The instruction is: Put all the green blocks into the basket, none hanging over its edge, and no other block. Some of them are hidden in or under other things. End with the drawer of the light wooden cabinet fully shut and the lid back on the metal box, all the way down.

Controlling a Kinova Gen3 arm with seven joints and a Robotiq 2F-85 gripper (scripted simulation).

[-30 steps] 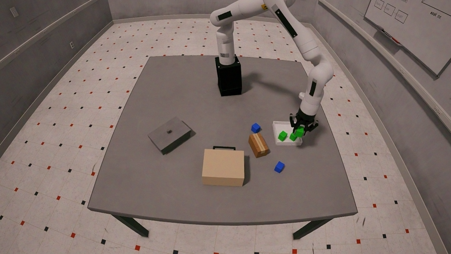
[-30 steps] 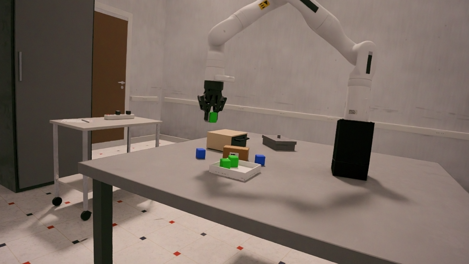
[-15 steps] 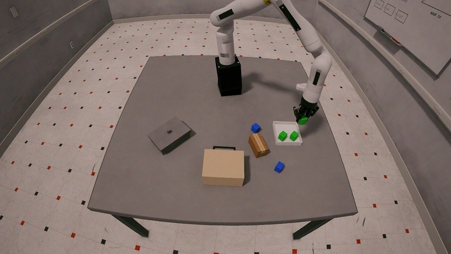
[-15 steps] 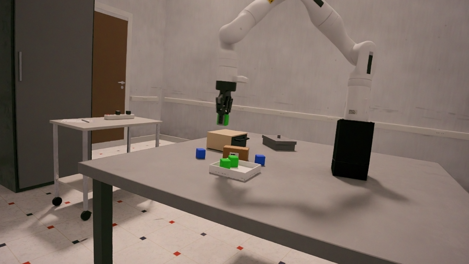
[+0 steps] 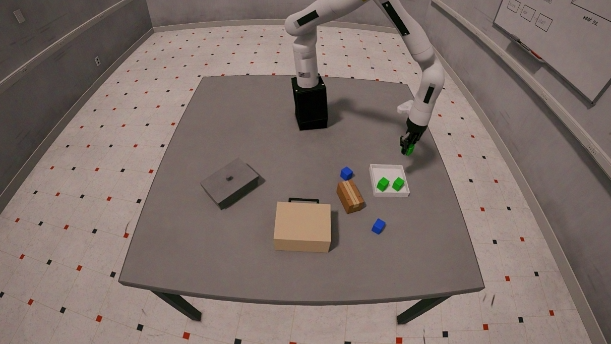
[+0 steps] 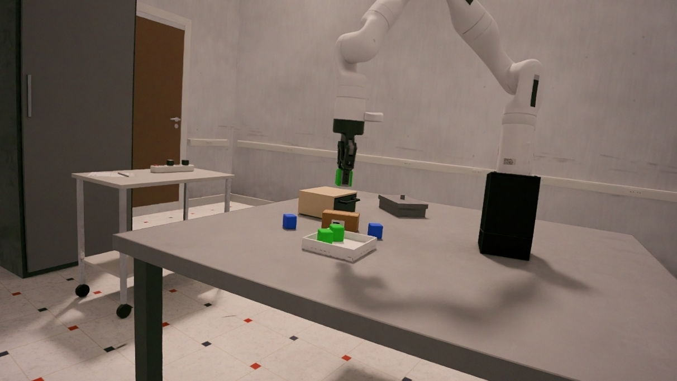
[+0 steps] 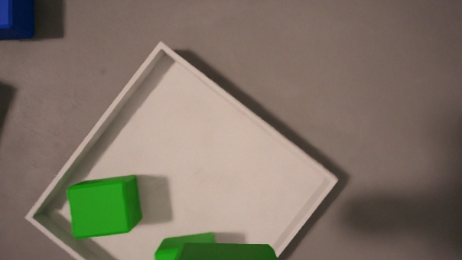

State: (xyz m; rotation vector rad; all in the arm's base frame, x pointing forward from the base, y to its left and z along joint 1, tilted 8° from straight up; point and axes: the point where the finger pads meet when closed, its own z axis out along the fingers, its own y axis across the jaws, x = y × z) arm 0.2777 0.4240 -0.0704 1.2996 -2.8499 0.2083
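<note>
Now: the white basket 18 cm below my hand, 3 cm to the right of it and 2 cm ahead of it. From my hand the other things lie so: light wooden cabinet 32 cm to the right, 31 cm ahead, 15 cm below; brown cardboard box 18 cm to the right, 15 cm below, 14 cm ahead; drawer 32 cm to the right, 29 cm ahead, 15 cm below.
</note>
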